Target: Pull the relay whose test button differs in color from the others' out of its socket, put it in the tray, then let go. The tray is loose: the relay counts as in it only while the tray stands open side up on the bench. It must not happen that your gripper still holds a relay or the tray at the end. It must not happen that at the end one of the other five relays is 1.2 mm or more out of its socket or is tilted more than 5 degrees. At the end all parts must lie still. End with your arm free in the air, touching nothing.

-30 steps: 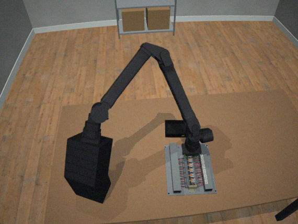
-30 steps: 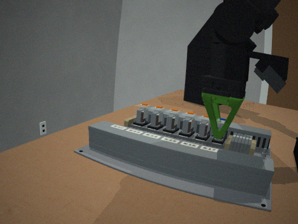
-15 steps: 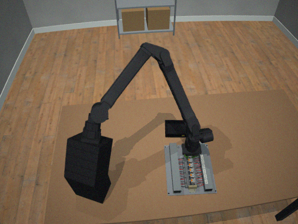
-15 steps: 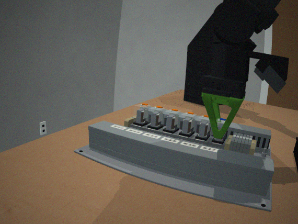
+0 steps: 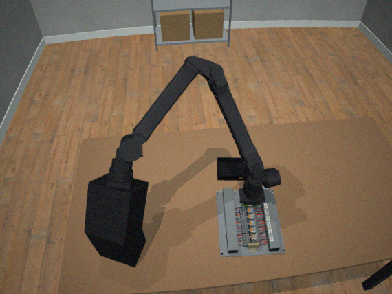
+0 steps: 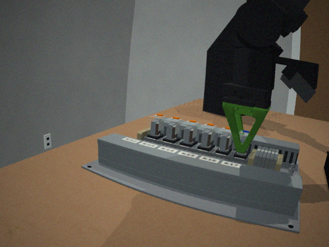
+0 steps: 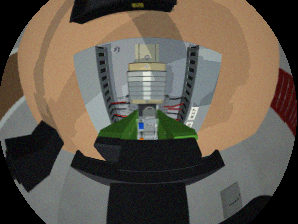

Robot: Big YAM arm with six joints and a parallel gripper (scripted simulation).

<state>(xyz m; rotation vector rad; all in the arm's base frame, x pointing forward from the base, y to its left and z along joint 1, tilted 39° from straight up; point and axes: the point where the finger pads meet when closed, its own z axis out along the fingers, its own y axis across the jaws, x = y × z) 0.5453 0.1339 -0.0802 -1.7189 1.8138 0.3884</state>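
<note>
Now: the relay right at my hand. Also, from my hand: black tray (23 cm to the left, 5 cm behind, 3 cm below).
</note>
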